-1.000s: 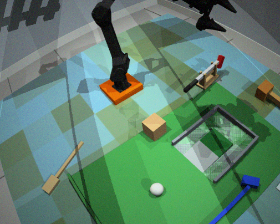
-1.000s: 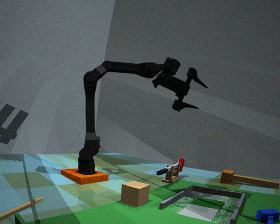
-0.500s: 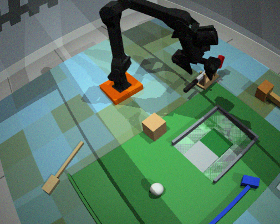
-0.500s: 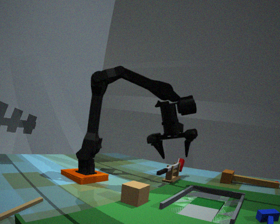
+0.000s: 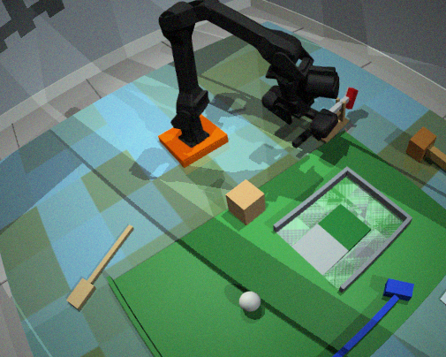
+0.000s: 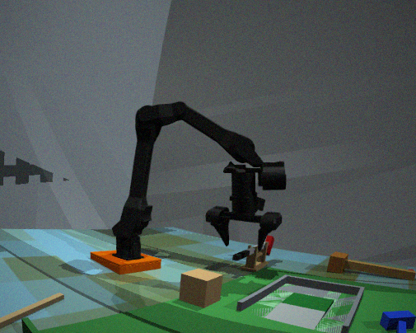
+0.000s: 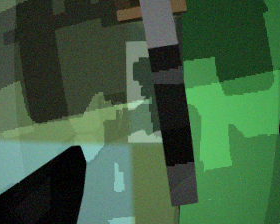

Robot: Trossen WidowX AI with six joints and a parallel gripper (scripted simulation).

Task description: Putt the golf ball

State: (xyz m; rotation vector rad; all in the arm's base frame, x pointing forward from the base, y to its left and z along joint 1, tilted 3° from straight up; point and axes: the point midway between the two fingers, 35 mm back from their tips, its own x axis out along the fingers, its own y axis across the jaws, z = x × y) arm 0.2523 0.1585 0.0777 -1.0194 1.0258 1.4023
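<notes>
The wooden stand lies 1 cm behind my gripper tip, 13 cm to the left of it and 5 cm below it. Also, from my gripper tip: white golf ball 21 cm ahead, 38 cm to the right, 6 cm below; green mat 23 cm ahead, 24 cm to the right, 8 cm below; blue putter 42 cm ahead, 27 cm to the right, 7 cm below.
</notes>
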